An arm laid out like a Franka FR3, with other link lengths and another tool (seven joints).
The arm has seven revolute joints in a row. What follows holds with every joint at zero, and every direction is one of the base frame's. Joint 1 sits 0.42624 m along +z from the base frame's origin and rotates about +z. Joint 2 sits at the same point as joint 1 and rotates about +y. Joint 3 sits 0.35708 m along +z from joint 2 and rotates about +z. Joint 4 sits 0.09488 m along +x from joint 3 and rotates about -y. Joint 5 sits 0.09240 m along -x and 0.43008 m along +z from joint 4 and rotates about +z. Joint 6 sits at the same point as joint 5 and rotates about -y. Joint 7 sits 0.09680 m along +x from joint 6 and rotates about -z. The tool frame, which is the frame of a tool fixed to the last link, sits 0.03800 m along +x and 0.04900 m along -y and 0.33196 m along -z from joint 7; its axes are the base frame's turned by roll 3.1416, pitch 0.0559 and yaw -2.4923 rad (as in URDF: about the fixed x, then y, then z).
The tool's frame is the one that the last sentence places.
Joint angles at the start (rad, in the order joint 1, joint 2, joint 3, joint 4, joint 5, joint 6, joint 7):
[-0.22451 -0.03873 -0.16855 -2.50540 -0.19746 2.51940 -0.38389]
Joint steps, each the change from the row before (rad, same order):
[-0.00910 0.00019 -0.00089 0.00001 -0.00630 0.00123 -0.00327]
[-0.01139 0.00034 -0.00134 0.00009 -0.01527 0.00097 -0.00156]
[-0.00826 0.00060 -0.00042 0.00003 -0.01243 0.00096 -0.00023]
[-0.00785 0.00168 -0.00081 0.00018 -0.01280 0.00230 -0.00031]
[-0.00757 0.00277 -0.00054 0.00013 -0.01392 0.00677 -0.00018]
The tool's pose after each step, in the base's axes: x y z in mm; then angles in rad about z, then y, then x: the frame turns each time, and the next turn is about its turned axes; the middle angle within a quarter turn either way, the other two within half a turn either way. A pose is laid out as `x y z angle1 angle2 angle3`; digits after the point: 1 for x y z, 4 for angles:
531.3 -273.4 189.4 -2.3440 -0.0254 -3.0426
528.2 -281.2 189.8 -2.3432 -0.0341 -3.0387
526.0 -286.6 190.0 -2.3420 -0.0411 -3.0357
524.1 -292.1 189.9 -2.3401 -0.0482 -3.0323
523.4 -297.6 189.8 -2.3365 -0.0543 -3.0260

